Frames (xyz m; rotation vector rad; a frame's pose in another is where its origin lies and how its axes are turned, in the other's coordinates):
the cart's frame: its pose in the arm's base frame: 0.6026 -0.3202 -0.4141 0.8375 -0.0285 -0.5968
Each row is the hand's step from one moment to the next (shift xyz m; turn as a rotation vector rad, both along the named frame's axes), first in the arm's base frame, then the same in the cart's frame.
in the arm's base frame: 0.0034 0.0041 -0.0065 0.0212 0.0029 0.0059
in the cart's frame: 0.0021 -0.0008 -0.0081 0.0151 0.0160 -0.0033
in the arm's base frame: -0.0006 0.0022 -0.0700 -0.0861 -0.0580 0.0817
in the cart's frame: 0.0127 -0.0485 -0.0489 -0.0593 -0.0142 0.1172
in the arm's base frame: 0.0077 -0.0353 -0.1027 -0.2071 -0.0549 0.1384
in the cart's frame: 0.0454 -0.0869 -0.0473 -0.1738 -0.0314 0.1841
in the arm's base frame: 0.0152 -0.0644 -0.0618 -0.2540 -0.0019 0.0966
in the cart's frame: 0.0581 -0.0694 -0.0014 -0.2314 -0.0563 0.1310
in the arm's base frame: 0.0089 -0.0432 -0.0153 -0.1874 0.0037 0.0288
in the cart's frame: 0.0325 -0.0288 0.0172 -0.1646 -0.0689 0.0643
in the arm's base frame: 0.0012 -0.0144 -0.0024 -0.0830 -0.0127 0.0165
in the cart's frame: 0.0088 -0.0085 0.0080 -0.0664 -0.0353 0.0409
